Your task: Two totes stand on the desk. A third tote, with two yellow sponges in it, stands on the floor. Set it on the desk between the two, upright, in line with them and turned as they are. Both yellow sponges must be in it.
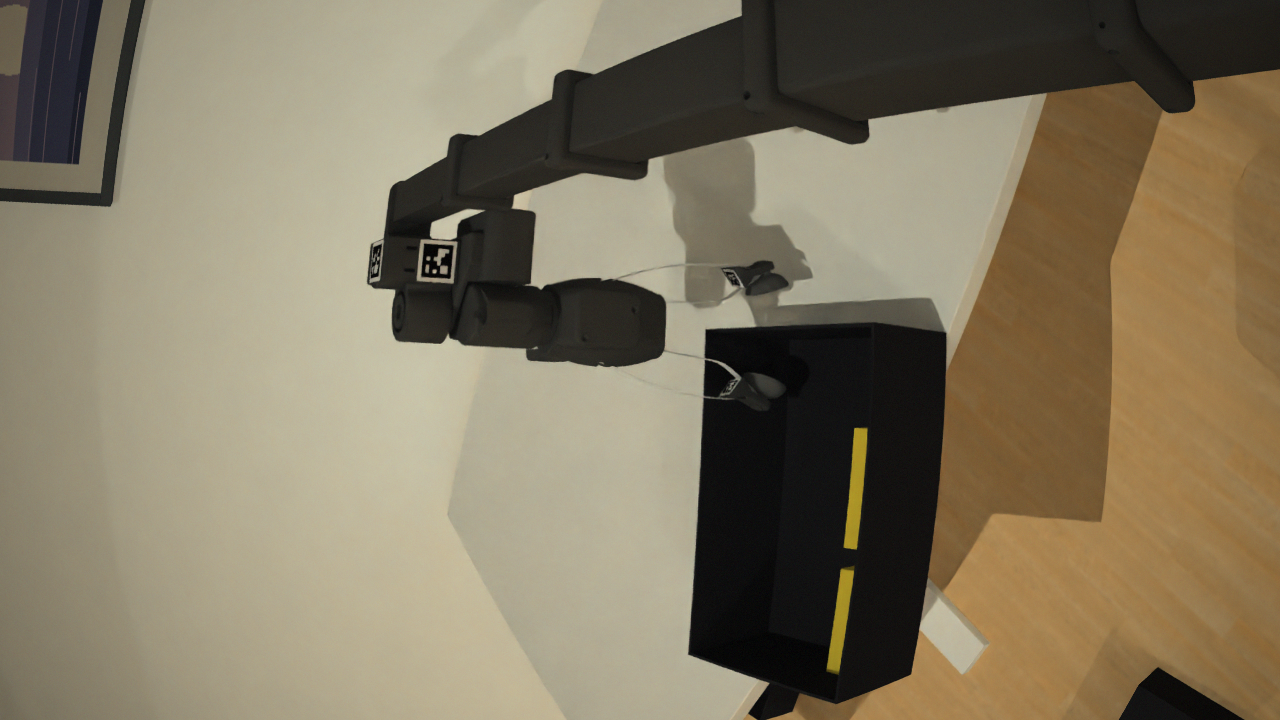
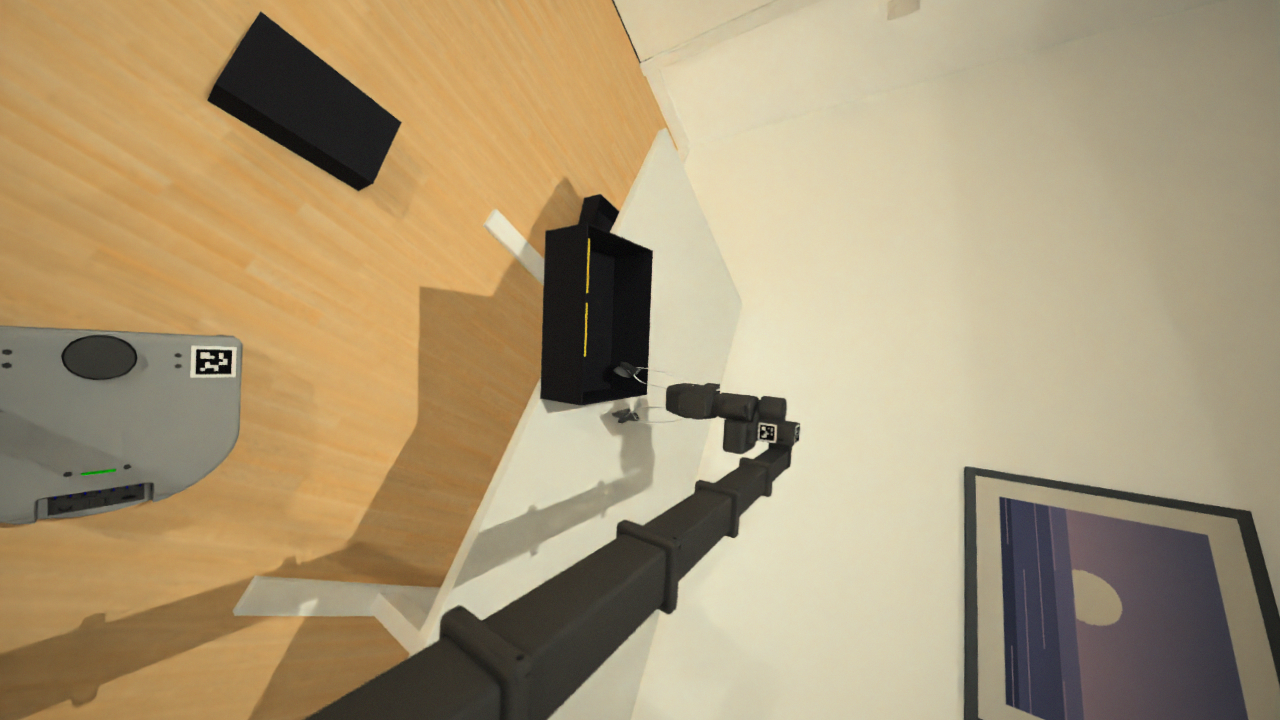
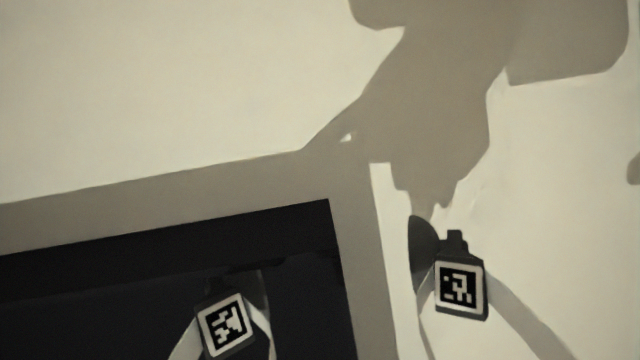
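The black tote [image 1: 904,501] [image 2: 562,313] [image 3: 125,237] is upright on the desk [image 1: 572,501] [image 2: 693,241] [image 3: 125,90], at an angle to the front edge. One corner reaches past that edge. Two yellow sponges [image 1: 855,488] [image 2: 588,265] lie in it along the front wall. My gripper [image 1: 760,334] [image 2: 624,392] [image 3: 334,255] is open at the tote's end wall, near its back corner. One finger is inside, the other outside over the desk, and both look apart from the wall. Two other totes do not show standing on the desk beside it.
A black box shape [image 2: 304,98] lies on the floor, its opening not visible. Another black box [image 1: 775,701] [image 2: 597,213] is partly hidden behind the tote at the desk's edge. My arm [image 1: 662,107] [image 2: 590,582] reaches across above the desk. The wall stands behind the desk.
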